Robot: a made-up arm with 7 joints. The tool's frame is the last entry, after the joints. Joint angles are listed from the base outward. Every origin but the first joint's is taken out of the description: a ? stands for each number. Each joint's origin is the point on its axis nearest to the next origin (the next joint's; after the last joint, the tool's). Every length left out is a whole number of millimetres.
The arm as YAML. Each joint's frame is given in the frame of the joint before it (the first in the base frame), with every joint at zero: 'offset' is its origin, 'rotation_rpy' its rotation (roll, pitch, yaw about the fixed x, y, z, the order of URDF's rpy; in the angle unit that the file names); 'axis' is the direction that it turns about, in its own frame. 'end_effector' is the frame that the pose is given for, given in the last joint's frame.
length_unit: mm
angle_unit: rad
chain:
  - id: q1
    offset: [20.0, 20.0, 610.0]
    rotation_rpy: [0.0, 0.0, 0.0]
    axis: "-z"
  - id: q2
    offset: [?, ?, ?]
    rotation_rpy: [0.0, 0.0, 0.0]
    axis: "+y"
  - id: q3
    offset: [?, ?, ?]
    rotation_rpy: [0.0, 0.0, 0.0]
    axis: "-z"
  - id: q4
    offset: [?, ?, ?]
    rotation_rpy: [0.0, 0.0, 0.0]
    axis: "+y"
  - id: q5
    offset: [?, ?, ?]
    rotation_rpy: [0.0, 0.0, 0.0]
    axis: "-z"
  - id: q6
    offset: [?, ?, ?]
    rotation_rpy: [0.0, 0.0, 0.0]
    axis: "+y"
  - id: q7
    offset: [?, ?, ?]
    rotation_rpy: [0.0, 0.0, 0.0]
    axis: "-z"
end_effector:
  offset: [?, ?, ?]
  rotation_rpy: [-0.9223, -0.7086, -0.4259]
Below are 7 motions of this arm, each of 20 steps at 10 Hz.
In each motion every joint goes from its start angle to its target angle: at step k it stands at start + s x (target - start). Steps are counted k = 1, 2, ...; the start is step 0. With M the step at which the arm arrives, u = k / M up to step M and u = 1 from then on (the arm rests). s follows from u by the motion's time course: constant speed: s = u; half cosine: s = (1 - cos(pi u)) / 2; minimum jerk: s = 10 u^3 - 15 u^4 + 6 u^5.
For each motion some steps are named. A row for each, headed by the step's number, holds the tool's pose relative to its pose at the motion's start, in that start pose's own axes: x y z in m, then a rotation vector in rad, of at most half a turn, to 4 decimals.
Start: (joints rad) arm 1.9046 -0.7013 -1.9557 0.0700 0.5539 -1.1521 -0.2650
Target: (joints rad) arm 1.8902 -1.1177 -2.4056 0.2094 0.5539 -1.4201 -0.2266
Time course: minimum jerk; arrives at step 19
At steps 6, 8, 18, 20:
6: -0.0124 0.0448 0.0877 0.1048 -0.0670 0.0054
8: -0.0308 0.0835 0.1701 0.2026 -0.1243 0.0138
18: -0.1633 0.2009 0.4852 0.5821 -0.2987 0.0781
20: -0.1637 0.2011 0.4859 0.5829 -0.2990 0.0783

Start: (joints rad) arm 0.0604 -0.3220 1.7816 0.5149 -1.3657 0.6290 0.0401
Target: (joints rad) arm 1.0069 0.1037 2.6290 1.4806 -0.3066 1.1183 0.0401
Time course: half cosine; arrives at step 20
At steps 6, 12, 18, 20:
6: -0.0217 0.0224 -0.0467 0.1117 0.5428 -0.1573
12: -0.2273 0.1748 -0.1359 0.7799 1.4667 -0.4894
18: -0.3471 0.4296 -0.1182 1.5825 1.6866 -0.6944
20: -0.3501 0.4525 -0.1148 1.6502 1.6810 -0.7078

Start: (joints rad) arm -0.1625 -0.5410 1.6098 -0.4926 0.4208 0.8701 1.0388
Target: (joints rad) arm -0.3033 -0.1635 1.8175 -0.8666 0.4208 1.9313 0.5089
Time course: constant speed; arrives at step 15
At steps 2, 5, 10, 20:
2: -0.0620 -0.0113 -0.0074 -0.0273 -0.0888 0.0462
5: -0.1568 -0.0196 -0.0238 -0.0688 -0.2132 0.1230
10: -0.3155 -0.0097 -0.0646 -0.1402 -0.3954 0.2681
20: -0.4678 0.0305 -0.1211 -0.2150 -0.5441 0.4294

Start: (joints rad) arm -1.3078 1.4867 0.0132 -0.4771 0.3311 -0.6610 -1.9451
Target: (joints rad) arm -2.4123 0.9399 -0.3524 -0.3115 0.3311 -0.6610 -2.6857
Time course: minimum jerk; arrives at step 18
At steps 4, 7, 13, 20:
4: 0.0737 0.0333 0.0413 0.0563 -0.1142 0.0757
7: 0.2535 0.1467 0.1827 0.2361 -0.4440 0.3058
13: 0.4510 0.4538 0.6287 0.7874 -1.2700 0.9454
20: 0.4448 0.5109 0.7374 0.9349 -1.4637 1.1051

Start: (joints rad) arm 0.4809 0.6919 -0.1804 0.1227 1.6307 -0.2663 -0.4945
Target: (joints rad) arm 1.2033 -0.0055 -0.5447 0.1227 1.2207 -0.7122 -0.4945
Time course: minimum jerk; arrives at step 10
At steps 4, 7, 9, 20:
4: -0.0288 -0.1145 -0.2957 0.1719 0.0930 -0.1705
7: -0.3055 -0.3525 -0.6065 0.2887 0.1730 -0.6271
9: -0.4235 -0.4259 -0.6356 0.2777 0.1660 -0.7862
20: -0.4302 -0.4299 -0.6362 0.2764 0.1651 -0.7951

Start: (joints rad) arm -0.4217 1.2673 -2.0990 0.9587 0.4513 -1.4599 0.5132
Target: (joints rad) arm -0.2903 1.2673 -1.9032 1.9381 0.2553 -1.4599 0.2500
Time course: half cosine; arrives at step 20
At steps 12, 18, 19, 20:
12: -0.2691 0.1454 -0.1035 -0.1459 -0.1244 0.6039
18: -0.4155 0.1549 -0.1943 -0.2190 -0.0965 0.9034
19: -0.4239 0.1540 -0.1998 -0.2230 -0.0932 0.9204
20: -0.4267 0.1537 -0.2017 -0.2244 -0.0920 0.9261

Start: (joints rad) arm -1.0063 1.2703 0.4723 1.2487 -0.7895 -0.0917 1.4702
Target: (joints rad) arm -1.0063 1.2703 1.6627 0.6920 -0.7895 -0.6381 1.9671
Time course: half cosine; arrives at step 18
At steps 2, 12, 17, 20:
2: 0.0092 -0.0048 -0.0219 0.0169 0.0572 -0.0091
12: -0.0668 -0.0629 -0.5235 0.2228 1.4902 -0.2156
17: -0.1921 -0.0766 -0.6154 0.2276 1.9792 -0.2920
20: -0.1964 -0.0771 -0.6173 0.2274 1.9944 -0.2946

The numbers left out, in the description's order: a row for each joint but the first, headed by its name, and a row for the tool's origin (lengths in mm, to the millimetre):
q2: -30.0 -20.0 0.0
q3: -10.0 0.0 630.0
q4: -20.0 -50.0 0.0
q5: -20.0 0.0 560.0
q6: -30.0 20.0 0.0
q7: 10.0 0.0 60.0
tool: 20.0 0.0 0.0

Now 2 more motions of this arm.
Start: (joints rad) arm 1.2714 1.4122 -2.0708 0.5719 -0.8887 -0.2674 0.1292
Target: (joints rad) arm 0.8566 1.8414 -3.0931 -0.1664 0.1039 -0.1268 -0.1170
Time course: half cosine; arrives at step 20
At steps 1, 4, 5, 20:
1: -0.0009 -0.0024 0.0001 0.0011 -0.0045 0.0007
4: -0.0163 -0.0402 -0.0020 0.0199 -0.0698 0.0040
5: -0.0269 -0.0646 -0.0059 0.0336 -0.1060 0.0006
20: -0.3025 -0.5312 -0.4876 0.5477 -0.3986 -0.4533

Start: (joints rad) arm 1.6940 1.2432 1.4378 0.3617 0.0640 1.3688 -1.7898
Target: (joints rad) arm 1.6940 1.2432 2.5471 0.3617 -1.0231 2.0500 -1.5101
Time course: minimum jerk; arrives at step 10
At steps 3, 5, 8, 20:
3: -0.0267 -0.0148 -0.0048 0.0934 0.0583 -0.0146
5: -0.0852 -0.0288 -0.0252 0.2490 0.1744 -0.0090
8: -0.1574 -0.0142 -0.0707 0.3632 0.3255 0.0407
20: -0.1656 -0.0098 -0.0779 0.3705 0.3459 0.0480

